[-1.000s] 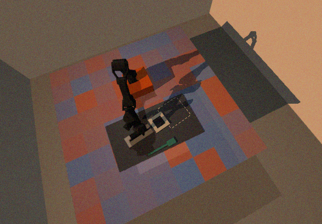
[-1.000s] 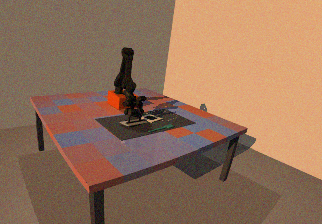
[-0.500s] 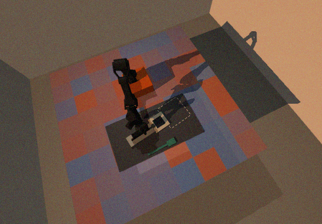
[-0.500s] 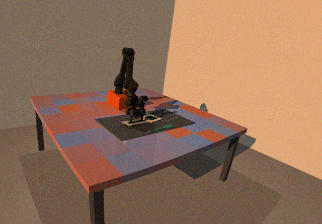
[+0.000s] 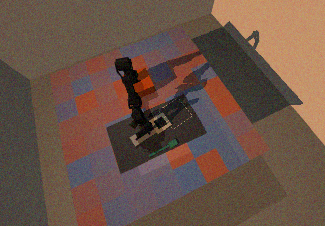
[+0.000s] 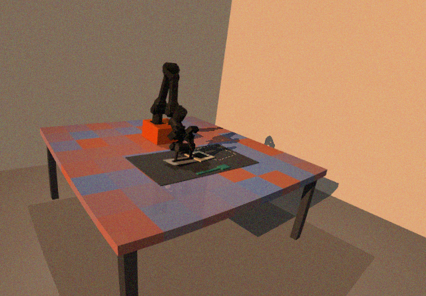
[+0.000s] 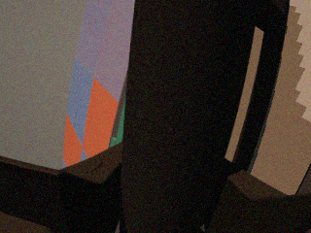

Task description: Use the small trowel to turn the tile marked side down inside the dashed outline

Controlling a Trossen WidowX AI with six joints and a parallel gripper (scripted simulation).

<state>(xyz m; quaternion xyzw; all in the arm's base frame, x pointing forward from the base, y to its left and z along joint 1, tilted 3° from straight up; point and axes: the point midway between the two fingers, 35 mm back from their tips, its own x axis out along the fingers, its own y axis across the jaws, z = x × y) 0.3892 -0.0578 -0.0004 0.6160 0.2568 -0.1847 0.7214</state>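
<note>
Now: the dark mat 20 mm behind my gripper tip, 50 mm to the left of it and 80 mm below it. Also, from my gripper tip: tile 50 mm behind, 110 mm to the left, 50 mm below; then trowel 120 mm ahead, 70 mm to the left, 50 mm below.
</note>
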